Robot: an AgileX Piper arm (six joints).
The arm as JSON. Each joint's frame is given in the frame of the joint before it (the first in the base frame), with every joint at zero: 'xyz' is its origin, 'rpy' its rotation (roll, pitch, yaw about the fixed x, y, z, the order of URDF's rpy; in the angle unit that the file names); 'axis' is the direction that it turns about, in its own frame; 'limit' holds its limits. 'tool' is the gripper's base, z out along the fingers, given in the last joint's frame.
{
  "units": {
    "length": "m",
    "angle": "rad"
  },
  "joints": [
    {
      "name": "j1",
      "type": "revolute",
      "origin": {
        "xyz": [
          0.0,
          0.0,
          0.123
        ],
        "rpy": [
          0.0,
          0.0,
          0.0
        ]
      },
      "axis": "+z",
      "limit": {
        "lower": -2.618,
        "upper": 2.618
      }
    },
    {
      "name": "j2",
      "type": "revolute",
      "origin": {
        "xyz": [
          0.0,
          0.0,
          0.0
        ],
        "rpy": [
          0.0,
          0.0,
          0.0
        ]
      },
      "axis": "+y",
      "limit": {
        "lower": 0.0,
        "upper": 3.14
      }
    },
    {
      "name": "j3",
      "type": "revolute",
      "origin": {
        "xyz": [
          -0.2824,
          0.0,
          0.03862
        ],
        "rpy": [
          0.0,
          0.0,
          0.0
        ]
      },
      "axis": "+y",
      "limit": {
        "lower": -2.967,
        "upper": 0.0
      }
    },
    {
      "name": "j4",
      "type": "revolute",
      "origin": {
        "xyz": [
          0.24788,
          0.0,
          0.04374
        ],
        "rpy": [
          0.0,
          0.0,
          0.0
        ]
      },
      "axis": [
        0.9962,
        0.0,
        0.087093
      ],
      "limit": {
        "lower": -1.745,
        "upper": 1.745
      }
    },
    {
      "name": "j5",
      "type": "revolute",
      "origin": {
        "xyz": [
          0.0,
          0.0,
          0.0
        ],
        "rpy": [
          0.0,
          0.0,
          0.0
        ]
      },
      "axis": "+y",
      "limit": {
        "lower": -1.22,
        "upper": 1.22
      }
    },
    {
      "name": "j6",
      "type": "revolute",
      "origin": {
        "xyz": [
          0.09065,
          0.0,
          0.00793
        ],
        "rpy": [
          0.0,
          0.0,
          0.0
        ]
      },
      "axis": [
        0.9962,
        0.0,
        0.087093
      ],
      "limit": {
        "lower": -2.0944,
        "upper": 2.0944
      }
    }
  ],
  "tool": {
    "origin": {
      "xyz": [
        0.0,
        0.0,
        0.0
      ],
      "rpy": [
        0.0,
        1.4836,
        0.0
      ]
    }
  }
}
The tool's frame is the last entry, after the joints.
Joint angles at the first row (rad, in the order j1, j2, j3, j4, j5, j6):
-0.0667 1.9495 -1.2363 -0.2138 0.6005 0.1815
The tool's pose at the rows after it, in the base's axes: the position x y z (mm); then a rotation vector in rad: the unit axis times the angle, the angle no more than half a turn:
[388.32 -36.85 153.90 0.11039 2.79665 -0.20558]
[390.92 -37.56 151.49 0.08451 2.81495 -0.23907]
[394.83 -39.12 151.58 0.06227 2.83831 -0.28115]
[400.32 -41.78 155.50 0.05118 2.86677 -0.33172]
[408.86 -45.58 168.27 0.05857 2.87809 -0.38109]
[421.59 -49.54 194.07 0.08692 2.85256 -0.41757]
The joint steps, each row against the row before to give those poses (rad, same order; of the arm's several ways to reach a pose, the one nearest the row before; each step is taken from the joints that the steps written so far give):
0.0034 0.0157 -0.0115 -0.0217 0.0122 0.0047
0.0035 0.0165 -0.0178 -0.0289 0.0228 0.0031
0.0028 0.0179 -0.0318 -0.0301 0.0425 0.0018
0.0016 0.0187 -0.0506 -0.0281 0.0676 0.0007
-0.0007 0.0128 -0.0771 -0.0205 0.0833 -0.0024
-0.0019 0.0056 -0.1150 -0.0097 0.0901 -0.0053

